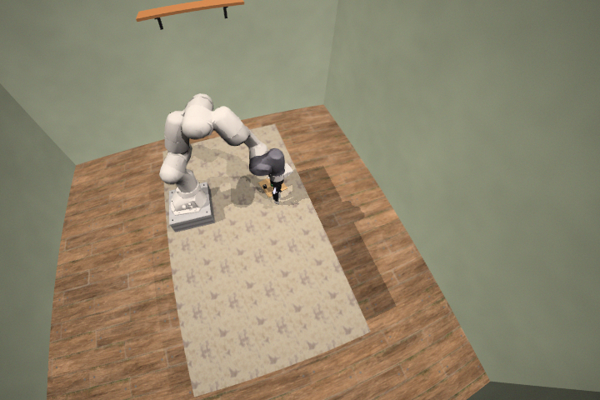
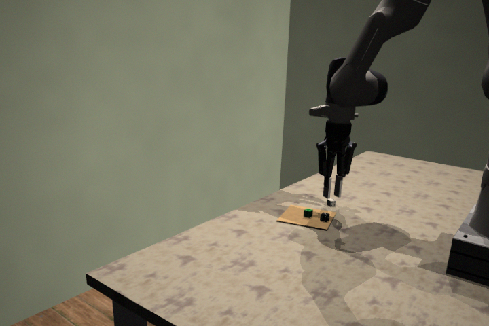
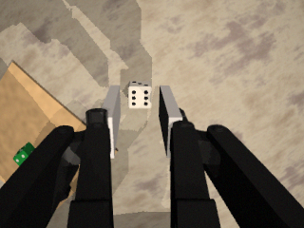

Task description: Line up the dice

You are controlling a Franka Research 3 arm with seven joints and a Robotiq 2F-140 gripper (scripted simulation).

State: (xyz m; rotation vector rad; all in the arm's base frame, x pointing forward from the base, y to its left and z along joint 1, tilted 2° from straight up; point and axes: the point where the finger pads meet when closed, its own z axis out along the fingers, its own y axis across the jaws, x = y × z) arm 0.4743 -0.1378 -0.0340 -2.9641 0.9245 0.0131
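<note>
The white die is 50 mm below my hand. Round my hand: tan mat (10 mm ahead, 140 mm to the left, 60 mm below); then green die (10 mm ahead, 140 mm to the left, 50 mm below); then black die (40 mm behind, 140 mm to the left, 50 mm below).
</note>
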